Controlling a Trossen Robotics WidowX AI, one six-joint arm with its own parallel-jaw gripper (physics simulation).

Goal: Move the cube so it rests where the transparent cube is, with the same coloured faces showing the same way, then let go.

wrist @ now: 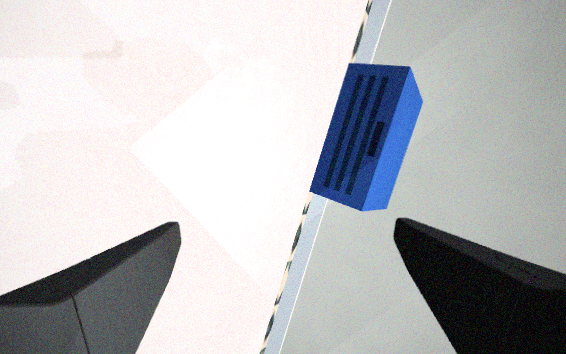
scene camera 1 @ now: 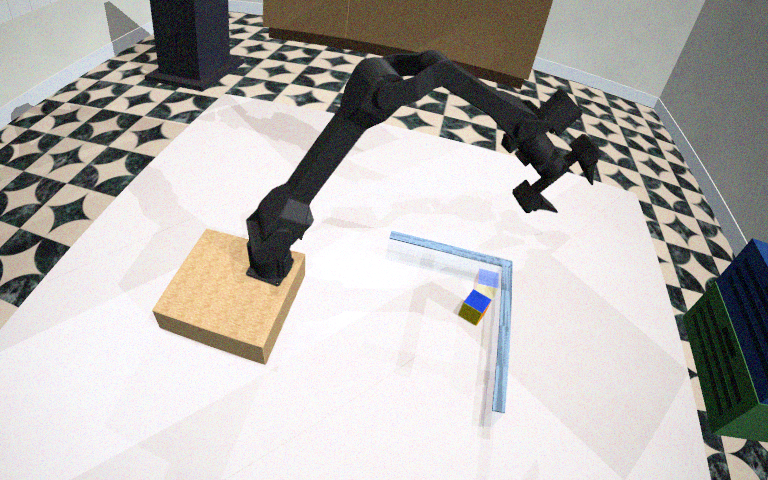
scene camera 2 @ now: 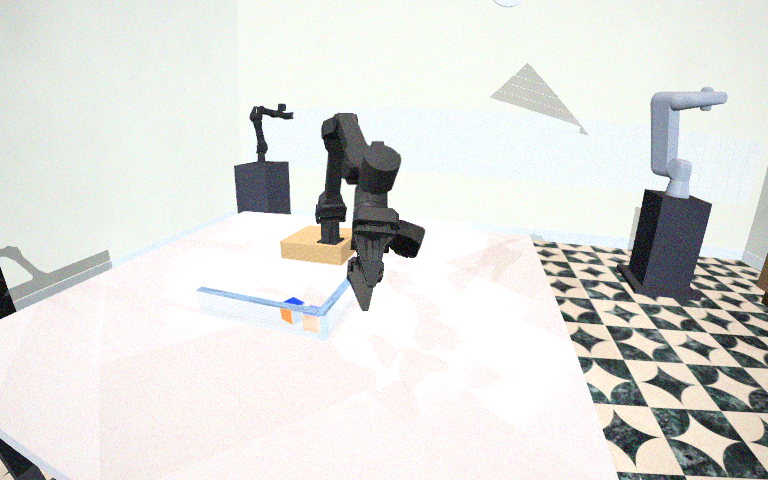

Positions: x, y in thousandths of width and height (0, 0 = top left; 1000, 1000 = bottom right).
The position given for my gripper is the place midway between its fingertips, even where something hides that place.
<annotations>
my gripper: wrist 511, 648; scene camera 1 748, 411; scene camera 2 480, 624
</annotations>
